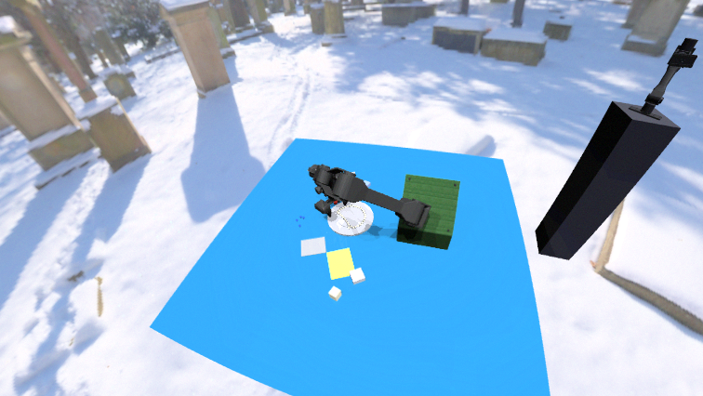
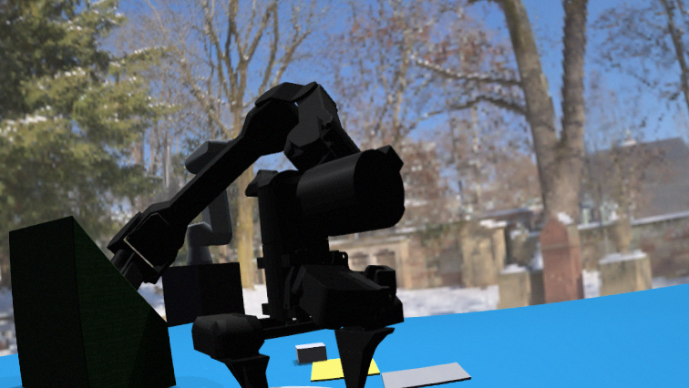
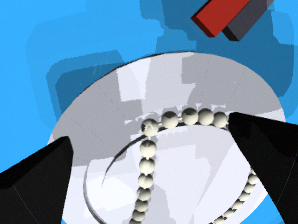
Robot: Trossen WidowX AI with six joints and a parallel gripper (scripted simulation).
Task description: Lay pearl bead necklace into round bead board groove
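My gripper tip is now 60 mm past the round white bead board, 10 mm to the right of it and 10 mm above it. Round my gripper tip: yellow tile: 110 mm behind, 230 mm to the left, 20 mm below; then red object: 40 mm ahead, 100 mm to the right, 20 mm below; then grey tile: 30 mm ahead, 200 mm to the left, 20 mm below.
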